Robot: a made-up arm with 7 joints.
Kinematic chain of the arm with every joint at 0, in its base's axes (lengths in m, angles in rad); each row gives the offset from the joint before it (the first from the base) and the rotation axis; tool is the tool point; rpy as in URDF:
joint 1: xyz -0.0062 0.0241 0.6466 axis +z
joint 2: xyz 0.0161 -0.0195 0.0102 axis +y
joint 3: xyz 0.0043 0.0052 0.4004 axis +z
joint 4: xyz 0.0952 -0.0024 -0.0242 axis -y
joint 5: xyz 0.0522 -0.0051 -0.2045 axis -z
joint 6: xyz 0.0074 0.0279 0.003 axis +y
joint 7: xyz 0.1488 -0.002 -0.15 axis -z
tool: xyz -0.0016 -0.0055 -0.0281 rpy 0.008 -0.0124 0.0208
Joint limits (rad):
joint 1: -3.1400..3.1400
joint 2: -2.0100..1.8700
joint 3: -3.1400..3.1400
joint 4: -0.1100..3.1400
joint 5: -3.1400..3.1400
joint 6: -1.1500..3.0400
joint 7: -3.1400..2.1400
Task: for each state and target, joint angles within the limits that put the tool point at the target. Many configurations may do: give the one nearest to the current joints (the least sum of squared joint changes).
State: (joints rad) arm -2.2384 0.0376 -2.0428 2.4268 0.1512 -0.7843 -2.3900
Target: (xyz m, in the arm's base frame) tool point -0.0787 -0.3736 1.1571
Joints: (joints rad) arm -2.0116 0.5274 -2.0823 2.8407 0.0847 -1.0144 -2.3882
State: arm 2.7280 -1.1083 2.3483 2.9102 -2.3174 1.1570 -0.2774
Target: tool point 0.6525 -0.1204 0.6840
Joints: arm 2.9647 -1.8075 2.3420 3.1400 -2.4183 1.8848 -0.2503
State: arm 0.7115 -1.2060 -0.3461 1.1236 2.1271 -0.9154 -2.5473
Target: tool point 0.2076 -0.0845 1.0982
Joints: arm 0.9262 -0.8465 0.0232 1.2755 2.0416 -0.5991 -2.5525
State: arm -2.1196 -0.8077 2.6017 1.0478 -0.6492 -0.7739 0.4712
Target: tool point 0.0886 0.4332 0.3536
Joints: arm -1.9030 -1.2049 2.7890 0.7039 -0.8620 -0.6243 0.4773
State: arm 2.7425 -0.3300 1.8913 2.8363 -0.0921 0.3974 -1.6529
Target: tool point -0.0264 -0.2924 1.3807
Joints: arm 2.6957 -0.0473 1.8699 2.6328 -0.1050 1.0904 -1.6432
